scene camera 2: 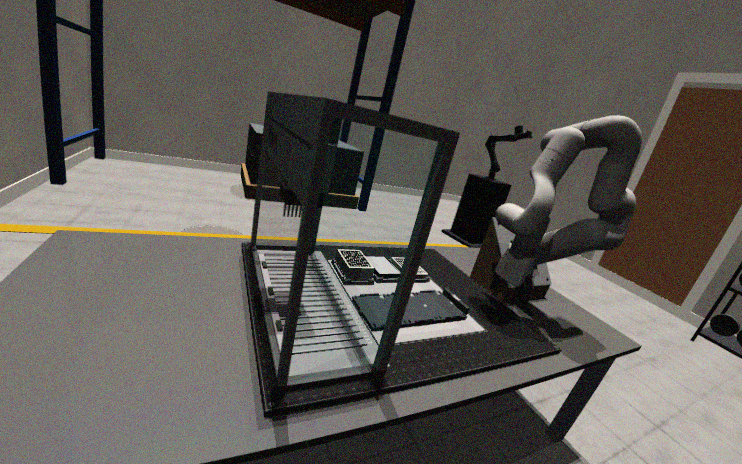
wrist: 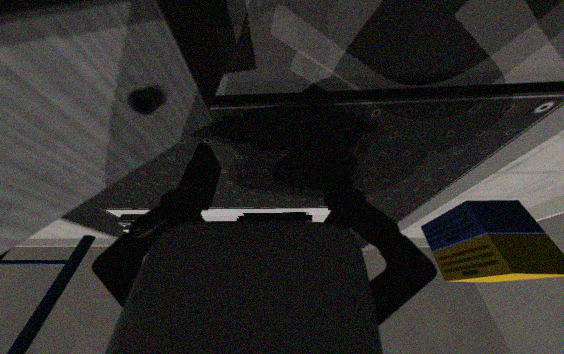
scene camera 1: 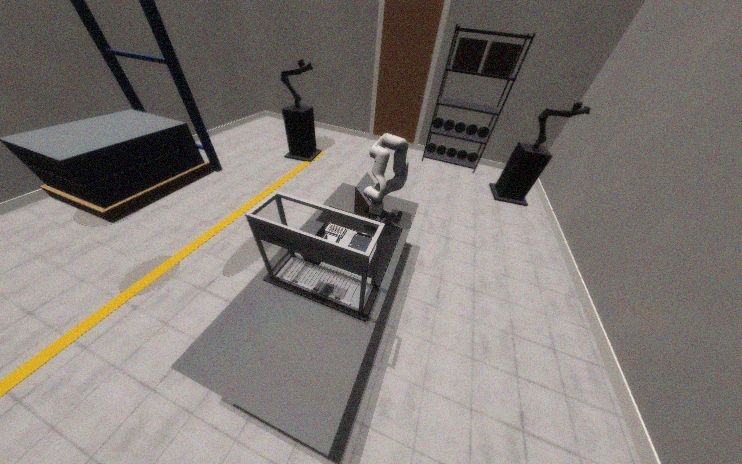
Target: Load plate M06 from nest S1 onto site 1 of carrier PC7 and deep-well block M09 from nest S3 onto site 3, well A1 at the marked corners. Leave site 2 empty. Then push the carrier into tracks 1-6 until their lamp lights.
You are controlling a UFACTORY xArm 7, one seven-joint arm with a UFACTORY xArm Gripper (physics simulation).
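Places are measured from the arm's base along level axes (x right, y back, z down), in metres.
Pixels of known places: gripper, fingertip midpoint: [scene camera 2: 502,296] [wrist: 268,154] [scene camera 1: 375,218].
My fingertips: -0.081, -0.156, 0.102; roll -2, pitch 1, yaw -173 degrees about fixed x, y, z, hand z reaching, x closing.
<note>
For each thing: its top centre in the pictures, then the offset to it from my fingertips, as dx, dy, dz. "spot": a spot on its surface instead. Level surfaces: height alone.
- Carrier PC7, top centre: [wrist: 279,251] [scene camera 2: 414,301] [scene camera 1: 356,248] +0.056, -0.346, +0.002
- pale flat-topped piece, top centre: [scene camera 2: 382,264] +0.270, -0.313, +0.006
- machine's dark frame, surface spot: [scene camera 2: 309,240] spot: -0.096, -0.757, -0.261
- boxy housing, surface spot: [scene camera 2: 295,147] spot: +0.050, -0.745, -0.364
- dark perforated board, surface height: dz +0.032
Carrier PC7 [scene camera 1: 360,241] [scene camera 2: 407,309] [wrist: 275,217] is a dark flat tray on a white sheet between the track deck and the arm; nothing stands on it. Behind it in scene camera 2, a tall block with dark wells [scene camera 2: 354,258], a pale flat-topped piece [scene camera 2: 384,265] and a lower plate [scene camera 2: 411,268] sit in a row in nests. Their labels are too small to read. The grooved track deck [scene camera 2: 322,311] lies inside the framed machine; no lit lamp shows. My gripper [wrist: 268,154] is open and empty, over the dark perforated board beside the arm's base, apart from the carrier and nests.
The machine's dark frame [scene camera 2: 309,240] stands over the tracks, with upright posts and a boxy housing [scene camera 2: 295,147] above. The dark perforated board [scene camera 2: 437,356] lies under everything. A wooden block [scene camera 2: 484,262] stands near the arm. A blue and yellow box [wrist: 492,245] shows in the wrist view.
</note>
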